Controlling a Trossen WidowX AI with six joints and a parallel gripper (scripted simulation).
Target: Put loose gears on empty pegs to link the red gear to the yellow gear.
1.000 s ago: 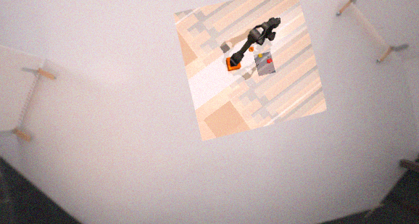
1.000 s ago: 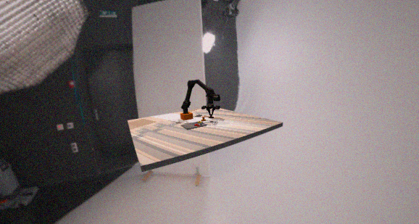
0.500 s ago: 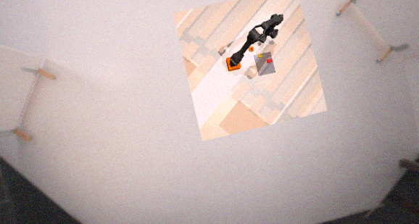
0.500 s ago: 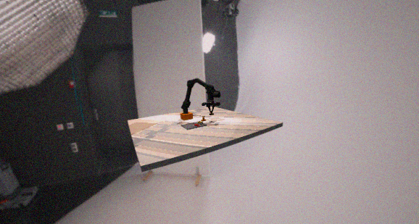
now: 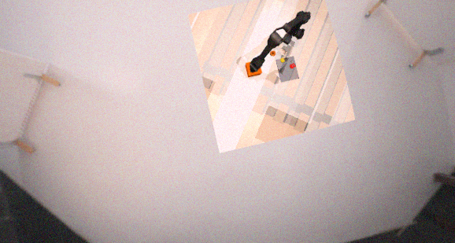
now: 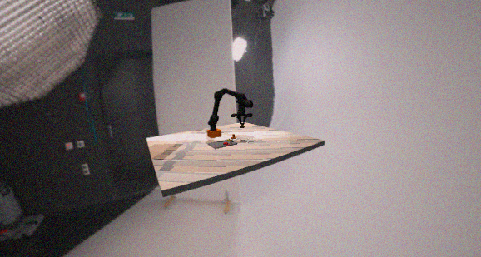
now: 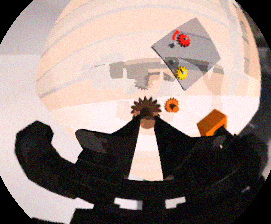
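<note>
Now: the red arrow 190 mm to the right of my gripper tip, 130 mm below it and 100 mm ahead of it. Also, from my gripper tip: brown gear (10 mm below); then yellow gear (140 mm to the right, 120 mm below); then orange gear (120 mm below, 80 mm behind, 60 mm to the right).
</note>
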